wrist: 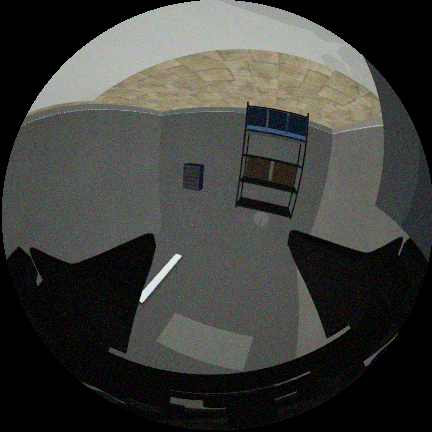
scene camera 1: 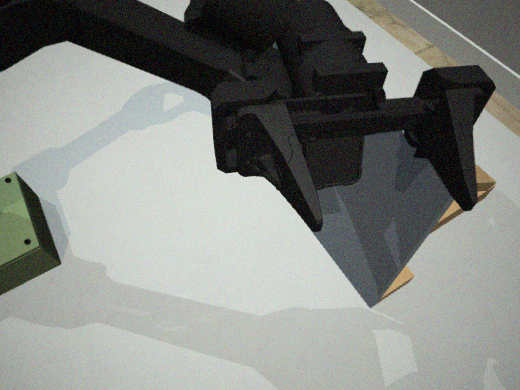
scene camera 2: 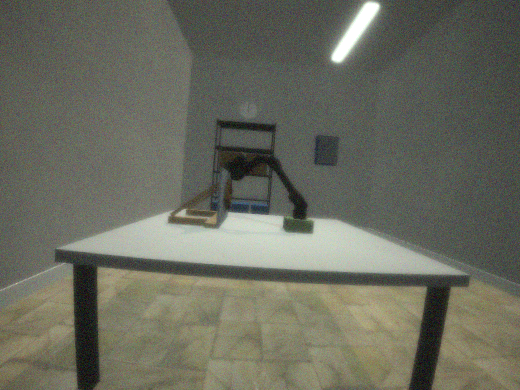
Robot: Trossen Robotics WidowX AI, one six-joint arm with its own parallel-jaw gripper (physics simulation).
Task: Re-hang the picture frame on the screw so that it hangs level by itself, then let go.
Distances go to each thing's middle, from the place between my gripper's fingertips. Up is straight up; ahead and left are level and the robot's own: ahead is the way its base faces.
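Scene:
Hand 240 mm to the right of the wooden stand (scene camera 1: 406,275), 230 mm short of it, 240 mm above it.

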